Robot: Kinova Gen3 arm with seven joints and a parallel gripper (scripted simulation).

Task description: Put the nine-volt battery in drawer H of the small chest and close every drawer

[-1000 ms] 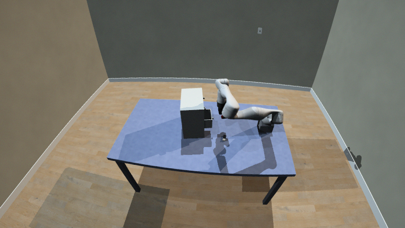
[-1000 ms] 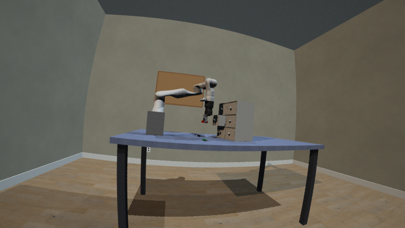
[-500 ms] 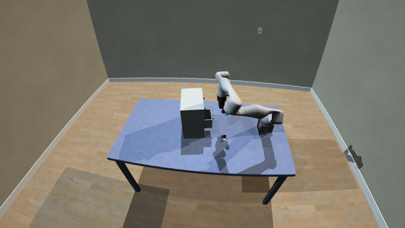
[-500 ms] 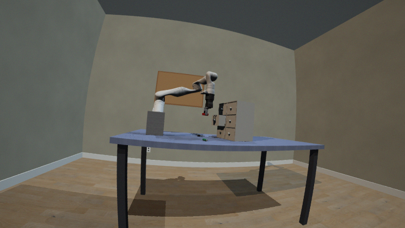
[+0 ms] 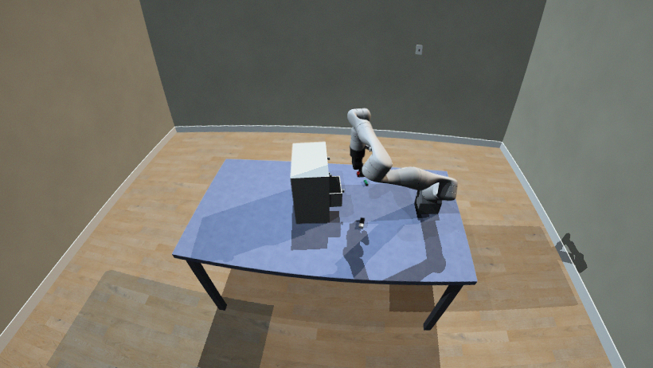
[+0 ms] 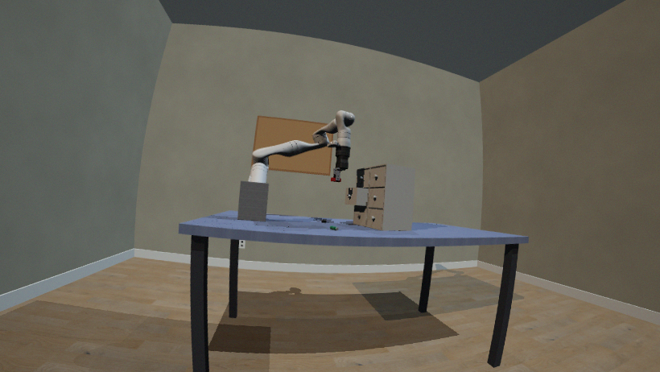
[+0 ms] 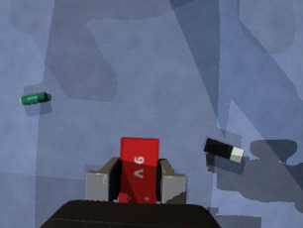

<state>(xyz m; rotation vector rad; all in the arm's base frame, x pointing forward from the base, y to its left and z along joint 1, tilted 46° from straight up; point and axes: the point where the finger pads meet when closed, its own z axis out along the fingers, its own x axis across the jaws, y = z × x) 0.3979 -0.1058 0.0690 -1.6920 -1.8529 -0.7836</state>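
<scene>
The nine-volt battery lies 1 cm ahead of my hand and 1 cm below it.
</scene>
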